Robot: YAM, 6 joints.
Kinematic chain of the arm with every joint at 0, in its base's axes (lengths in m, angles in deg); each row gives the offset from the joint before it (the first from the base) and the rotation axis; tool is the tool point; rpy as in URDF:
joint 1: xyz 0 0 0.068 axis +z
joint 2: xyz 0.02 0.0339 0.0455 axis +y
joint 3: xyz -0.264 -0.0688 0 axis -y
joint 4: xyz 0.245 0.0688 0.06 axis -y
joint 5: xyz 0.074 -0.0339 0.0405 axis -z
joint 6: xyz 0.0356 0 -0.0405 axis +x
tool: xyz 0 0 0 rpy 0 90 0
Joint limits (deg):
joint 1: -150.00..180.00
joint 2: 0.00..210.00
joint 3: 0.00..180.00
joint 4: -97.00..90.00
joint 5: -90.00..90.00
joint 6: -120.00..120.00
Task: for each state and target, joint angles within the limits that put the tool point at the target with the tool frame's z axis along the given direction. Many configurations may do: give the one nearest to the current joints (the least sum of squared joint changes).
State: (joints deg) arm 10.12 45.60 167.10 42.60 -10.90 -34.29
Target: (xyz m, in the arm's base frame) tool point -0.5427 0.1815 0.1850 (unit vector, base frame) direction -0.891 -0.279 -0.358
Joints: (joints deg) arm -20.54 19.85 179.96 45.82 35.02 -34.29
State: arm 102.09 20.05 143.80 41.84 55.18 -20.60
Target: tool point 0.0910 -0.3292 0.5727 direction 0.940 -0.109 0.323
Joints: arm 100.03 35.96 132.89 33.07 65.06 -20.60
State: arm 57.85 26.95 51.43 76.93 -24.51 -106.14
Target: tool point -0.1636 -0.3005 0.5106 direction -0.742 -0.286 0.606
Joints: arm 64.71 15.88 100.37 49.03 -33.28 -106.14
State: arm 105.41 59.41 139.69 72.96 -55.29 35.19
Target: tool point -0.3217 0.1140 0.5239 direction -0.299 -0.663 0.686
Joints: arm 156.14 106.33 106.01 89.89 -46.67 35.19
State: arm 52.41 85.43 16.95 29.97 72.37 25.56
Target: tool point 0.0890 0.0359 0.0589 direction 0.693 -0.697 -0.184
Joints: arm 43.34 84.11 0.13 1.89 79.29 25.56
